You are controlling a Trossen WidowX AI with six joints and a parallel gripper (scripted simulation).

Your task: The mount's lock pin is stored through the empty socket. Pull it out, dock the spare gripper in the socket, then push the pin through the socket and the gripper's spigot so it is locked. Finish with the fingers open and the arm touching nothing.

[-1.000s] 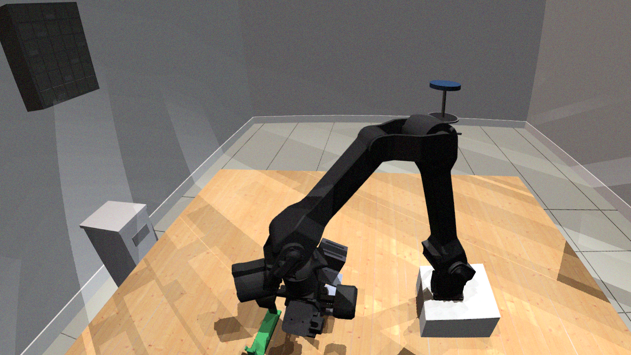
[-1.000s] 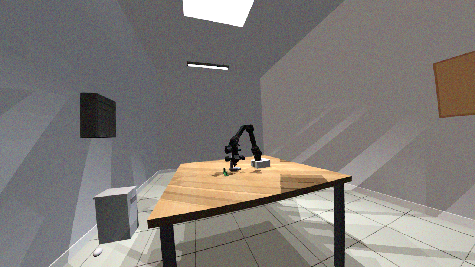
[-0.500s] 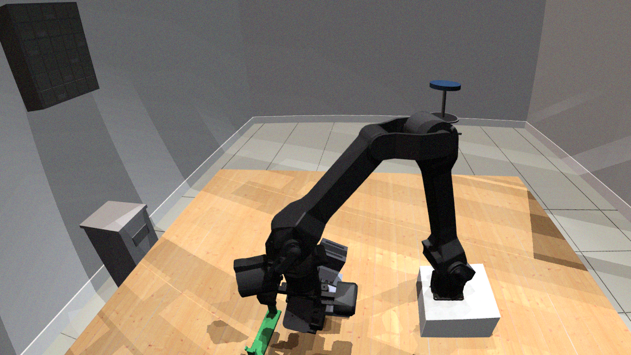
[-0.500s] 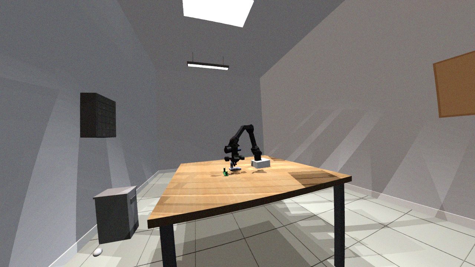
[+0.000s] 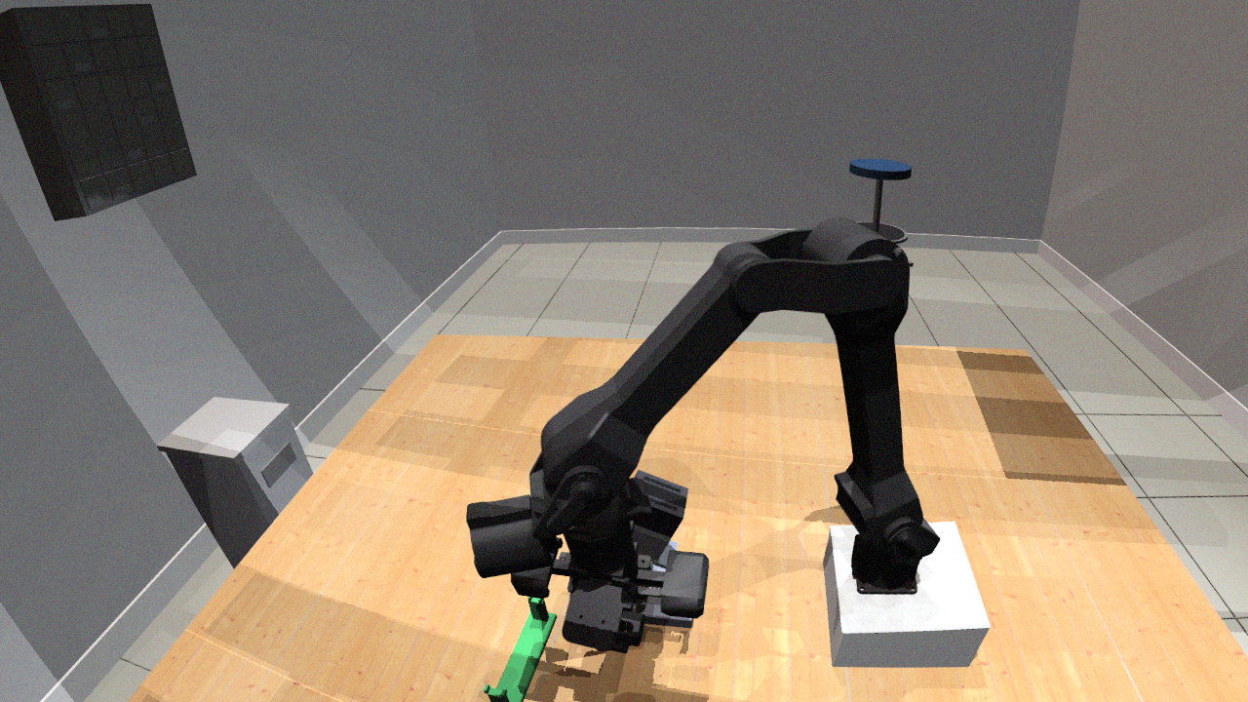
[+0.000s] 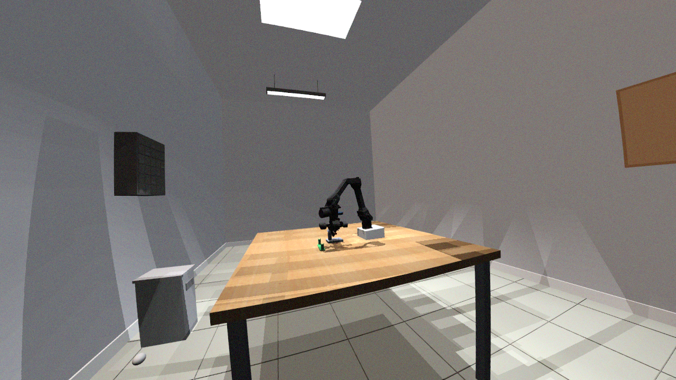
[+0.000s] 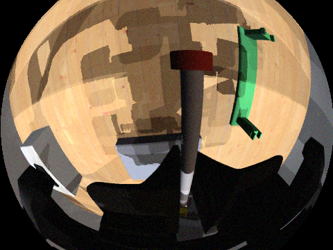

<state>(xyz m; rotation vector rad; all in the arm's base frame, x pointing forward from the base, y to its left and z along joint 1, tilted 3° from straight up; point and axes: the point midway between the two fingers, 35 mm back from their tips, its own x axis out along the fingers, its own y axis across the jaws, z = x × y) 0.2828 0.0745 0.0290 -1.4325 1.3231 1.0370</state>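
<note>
My gripper tip is 10 mm past the grey mount and 60 mm to the left of it. From my gripper tip the other things lie so: spare gripper 20 mm behind, 60 mm to the right, 80 mm above; green cradle 100 mm ahead, 60 mm to the left, 20 mm below.
</note>
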